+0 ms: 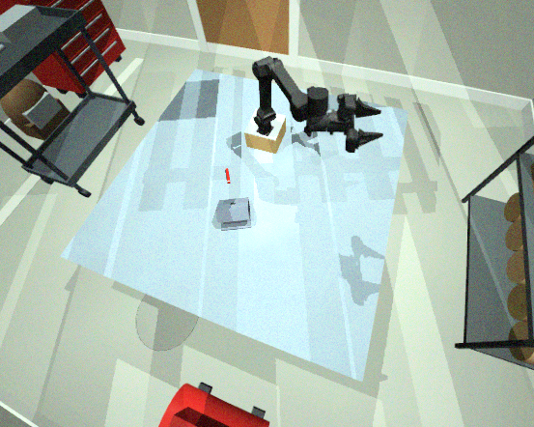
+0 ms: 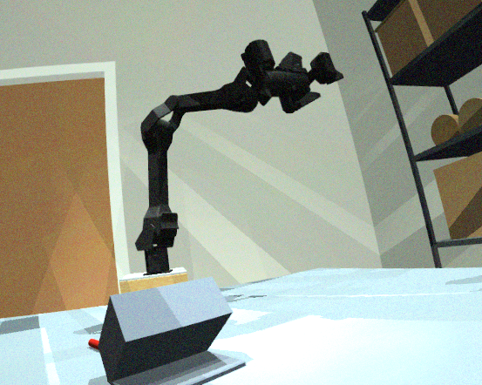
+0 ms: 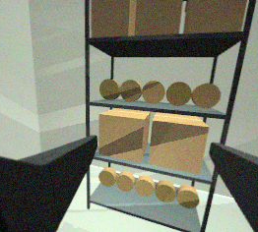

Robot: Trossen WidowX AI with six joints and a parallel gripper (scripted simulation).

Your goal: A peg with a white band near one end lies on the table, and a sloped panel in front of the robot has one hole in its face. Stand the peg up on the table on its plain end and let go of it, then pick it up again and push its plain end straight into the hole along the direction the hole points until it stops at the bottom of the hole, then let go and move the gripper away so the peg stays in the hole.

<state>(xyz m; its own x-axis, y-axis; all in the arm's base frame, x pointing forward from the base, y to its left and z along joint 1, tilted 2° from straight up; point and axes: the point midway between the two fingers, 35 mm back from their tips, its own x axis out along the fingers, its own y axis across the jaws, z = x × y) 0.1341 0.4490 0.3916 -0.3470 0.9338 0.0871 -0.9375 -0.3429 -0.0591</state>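
The red peg is 140 mm ahead of my gripper tip, 550 mm to the right of it and 480 mm below it. From my gripper tip the other things lie so: grey sloped panel: 280 mm ahead, 420 mm to the right, 440 mm below.
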